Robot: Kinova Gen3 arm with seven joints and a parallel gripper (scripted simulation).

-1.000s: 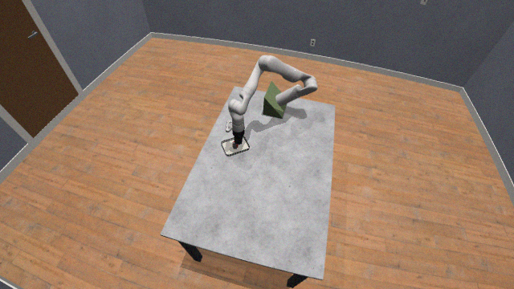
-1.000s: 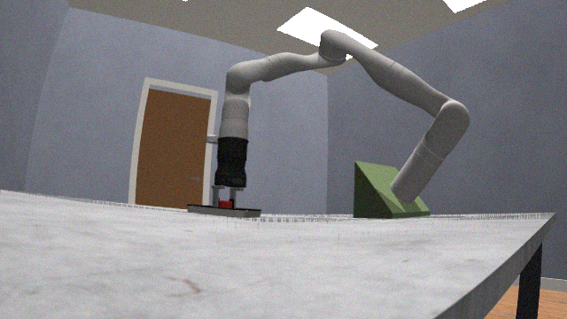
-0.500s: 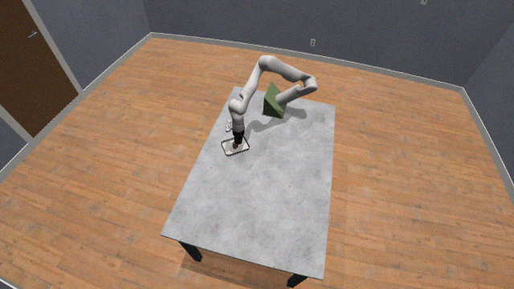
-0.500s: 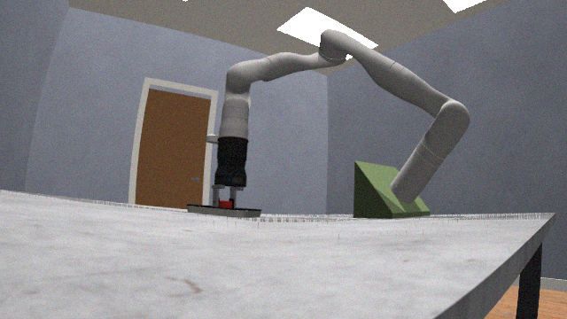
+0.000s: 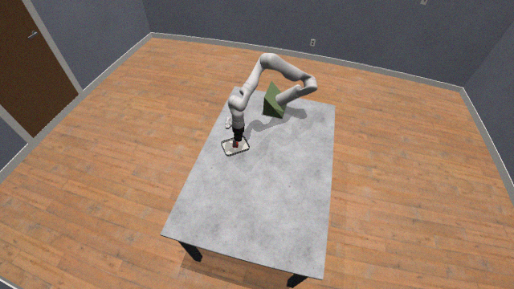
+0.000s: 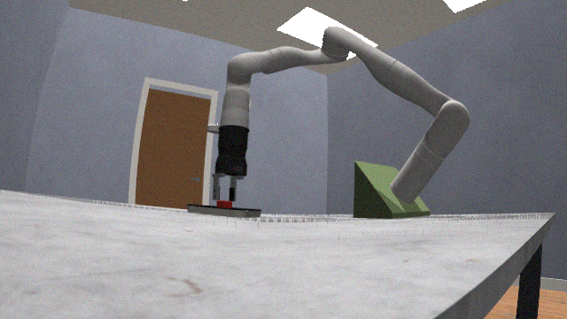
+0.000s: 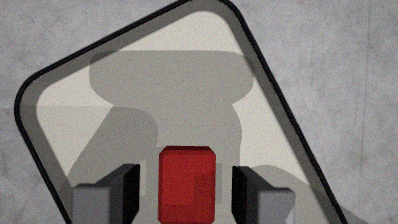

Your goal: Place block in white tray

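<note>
My hand is 3 cm above the red block. Round my hand: white tray: 4 cm below.
</note>
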